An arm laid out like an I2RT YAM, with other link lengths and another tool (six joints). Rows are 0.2 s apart.
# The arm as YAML. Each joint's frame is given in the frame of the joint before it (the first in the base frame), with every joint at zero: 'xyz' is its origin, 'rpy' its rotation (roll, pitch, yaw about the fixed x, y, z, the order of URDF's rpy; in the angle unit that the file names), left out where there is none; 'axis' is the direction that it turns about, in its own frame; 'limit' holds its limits. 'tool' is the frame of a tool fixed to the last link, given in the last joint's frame.
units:
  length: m
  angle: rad
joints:
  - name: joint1
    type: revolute
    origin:
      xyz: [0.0, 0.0, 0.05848]
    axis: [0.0, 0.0, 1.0]
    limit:
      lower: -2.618
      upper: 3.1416
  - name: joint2
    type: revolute
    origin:
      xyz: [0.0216, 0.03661, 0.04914]
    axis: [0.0, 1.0, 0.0]
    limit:
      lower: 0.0
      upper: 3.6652
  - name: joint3
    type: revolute
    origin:
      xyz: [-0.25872, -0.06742, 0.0]
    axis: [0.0, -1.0, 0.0]
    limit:
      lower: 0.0
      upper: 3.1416
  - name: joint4
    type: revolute
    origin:
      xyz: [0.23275, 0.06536, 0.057]
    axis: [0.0, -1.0, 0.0]
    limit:
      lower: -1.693
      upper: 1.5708
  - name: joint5
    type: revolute
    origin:
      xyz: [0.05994, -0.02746, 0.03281]
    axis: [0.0, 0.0, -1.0]
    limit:
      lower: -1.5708
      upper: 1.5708
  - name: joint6
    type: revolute
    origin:
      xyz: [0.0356, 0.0, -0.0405]
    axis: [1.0, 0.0, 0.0]
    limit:
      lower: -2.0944
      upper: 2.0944
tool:
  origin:
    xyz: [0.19, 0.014, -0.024]
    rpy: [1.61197, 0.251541, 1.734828]
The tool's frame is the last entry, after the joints.
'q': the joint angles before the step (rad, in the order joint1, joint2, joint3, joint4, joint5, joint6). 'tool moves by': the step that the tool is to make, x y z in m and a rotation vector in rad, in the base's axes. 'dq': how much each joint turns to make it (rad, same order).
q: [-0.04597 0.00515 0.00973 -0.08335 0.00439 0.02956]
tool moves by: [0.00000 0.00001 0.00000 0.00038 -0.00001 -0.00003]
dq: [0.00002 -0.00002 -0.00001 -0.00001 0.00002 0.00038]
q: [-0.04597 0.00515 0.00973 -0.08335 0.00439 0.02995]
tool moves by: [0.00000 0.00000 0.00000 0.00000 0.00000 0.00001]
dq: [-0.00004 0.00000 0.00000 0.00000 -0.00005 0.00000]
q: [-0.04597 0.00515 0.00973 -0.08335 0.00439 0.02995]
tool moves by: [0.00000 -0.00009 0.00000 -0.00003 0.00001 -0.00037]
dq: [-0.00011 -0.00001 0.00001 -0.00003 0.00026 -0.00001]
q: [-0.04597 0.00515 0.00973 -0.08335 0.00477 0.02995]
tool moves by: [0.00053 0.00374 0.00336 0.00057 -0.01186 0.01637]
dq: [0.00113 0.00009 0.00001 0.01190 -0.01528 0.00000]
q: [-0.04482 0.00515 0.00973 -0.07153 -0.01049 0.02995]
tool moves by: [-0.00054 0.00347 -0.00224 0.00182 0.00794 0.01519]
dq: [-0.00007 0.00001 -0.00003 -0.00797 -0.01532 0.00038]
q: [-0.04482 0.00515 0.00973 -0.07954 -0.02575 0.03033]
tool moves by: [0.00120 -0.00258 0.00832 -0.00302 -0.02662 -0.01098]
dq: [-0.00005 0.00001 0.00344 0.02328 0.01102 -0.00115]
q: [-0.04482 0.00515 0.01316 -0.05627 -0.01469 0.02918]
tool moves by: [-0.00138 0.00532 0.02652 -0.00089 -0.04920 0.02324]
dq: [-0.00004 0.00644 0.05342 0.00223 -0.02331 0.00077]
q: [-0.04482 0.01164 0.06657 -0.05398 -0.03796 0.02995]
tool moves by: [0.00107 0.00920 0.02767 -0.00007 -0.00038 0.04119]
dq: [-0.00003 0.10679 0.10681 0.00036 -0.04122 -0.00001]
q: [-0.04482 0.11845 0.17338 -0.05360 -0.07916 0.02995]
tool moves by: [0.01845 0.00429 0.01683 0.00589 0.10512 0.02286]
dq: [0.00003 0.27696 0.17928 -0.00761 -0.02285 0.00000]
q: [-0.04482 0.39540 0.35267 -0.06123 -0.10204 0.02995]
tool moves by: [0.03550 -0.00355 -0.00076 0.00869 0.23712 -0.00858]
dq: [0.00002 0.38186 0.30251 -0.15792 0.00879 0.00000]
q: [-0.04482 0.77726 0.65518 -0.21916 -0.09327 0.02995]
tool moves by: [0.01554 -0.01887 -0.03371 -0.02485 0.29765 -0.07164]
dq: [-0.00002 0.29715 0.25938 -0.25863 0.08086 -0.00001]
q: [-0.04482 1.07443 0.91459 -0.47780 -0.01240 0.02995]
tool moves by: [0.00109 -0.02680 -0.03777 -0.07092 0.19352 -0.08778]
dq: [0.00001 0.17661 0.09649 -0.11024 0.11827 -0.00038]
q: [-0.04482 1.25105 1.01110 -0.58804 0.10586 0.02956]
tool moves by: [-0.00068 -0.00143 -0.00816 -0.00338 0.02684 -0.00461]
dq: [-0.00001 0.02325 0.00000 -0.00345 0.00648 0.00038]
